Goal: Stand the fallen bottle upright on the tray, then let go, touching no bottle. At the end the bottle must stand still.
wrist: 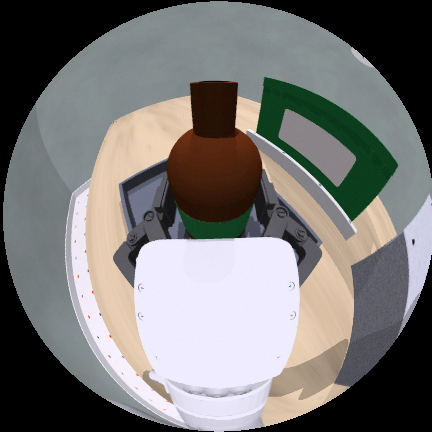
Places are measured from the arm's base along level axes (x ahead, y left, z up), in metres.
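Pixels of known places: gripper, fingertip midpoint: (214,179).
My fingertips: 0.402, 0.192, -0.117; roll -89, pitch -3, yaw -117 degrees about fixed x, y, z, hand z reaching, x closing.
Ahead of a thing's pixels: the offset from my fingertips to its middle, as dx, dy, dz. "spot": to the spot under its first point. Level surfaces: height alone.
The brown bottle {-0.009, +0.004, +0.013} (214,167) with a green band stands in the middle of the wrist view, its neck toward the top of the view and its mouth seen almost edge-on. My gripper (214,179) is shut on the bottle, with one dark finger on each side of its body near the green band. The dark blue-grey tray {spot: +0.071, +0.080, -0.065} (145,200) shows behind the fingers on both sides of the bottle. The bottle's base is hidden behind the white gripper housing, so I cannot tell whether it touches the tray or whether the bottle is exactly upright.
A green panel {spot: -0.090, -0.192, +0.064} (371,162) with a grey centre stands at the upper right, behind a thin grey bar {spot: -0.016, -0.175, -0.057} (305,182). A white dotted strip (80,250) runs along the left edge of the wooden table {dz -0.070} (320,300). A dark grey surface (377,300) lies at the right.
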